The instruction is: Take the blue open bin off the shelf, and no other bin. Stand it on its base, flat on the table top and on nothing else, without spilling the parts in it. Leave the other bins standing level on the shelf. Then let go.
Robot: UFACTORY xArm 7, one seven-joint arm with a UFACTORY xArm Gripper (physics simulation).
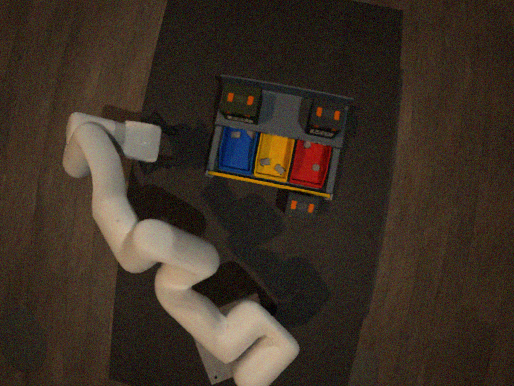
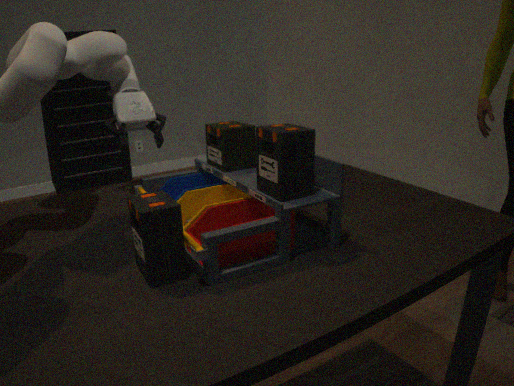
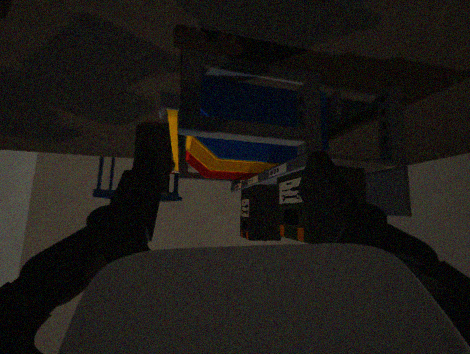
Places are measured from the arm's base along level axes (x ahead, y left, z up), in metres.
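Pixels of known places: gripper, fingertip midpoint: (image 1: 174, 149) (image 2: 143, 147) (image 3: 234, 169).
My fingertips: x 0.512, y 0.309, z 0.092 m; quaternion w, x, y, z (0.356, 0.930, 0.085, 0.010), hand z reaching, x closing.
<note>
Ahead of a thing's pixels: the offset from my fingertips to its middle. "spot": to the spot under its first point. Level surfaces: height alone.
The blue bin {0.074 m ahead, 0.165 m right, 0.094 m down} (image 1: 236, 155) (image 2: 186, 185) (image 3: 250, 102) stands in the lower front tier of the grey shelf (image 1: 282, 114) (image 2: 283, 237) (image 3: 190, 92), at the end nearest the gripper, with small grey parts in it. The yellow bin {0.081 m ahead, 0.276 m right, 0.094 m down} (image 1: 273, 151) (image 2: 210, 196) (image 3: 220, 162) is beside it, then the red bin {0.091 m ahead, 0.388 m right, 0.094 m down} (image 1: 310, 162) (image 2: 232, 220). All three look level. My gripper (image 1: 169, 143) (image 2: 141, 137) (image 3: 234, 169) is open and empty, off the shelf's blue-bin end, apart from the bins and above the table. It points sideways toward that end.
Two dark boxes with orange marks {0.171 m ahead, 0.157 m right, 0.013 m up} (image 1: 241, 103) {spot: 0.171 m ahead, 0.386 m right, 0.084 m up} (image 1: 326, 118) (image 2: 230, 145) (image 2: 286, 160) stand on the upper deck. A third dark box {0.060 m back, 0.393 m right, 0.072 m down} (image 1: 302, 205) (image 2: 157, 240) stands on the table {0.138 m down} (image 1: 300, 40) (image 2: 350, 300) before the red bin. A yellow bar {0.022 m back, 0.284 m right, 0.078 m down} (image 1: 270, 185) (image 3: 173, 140) runs along the shelf's front.
</note>
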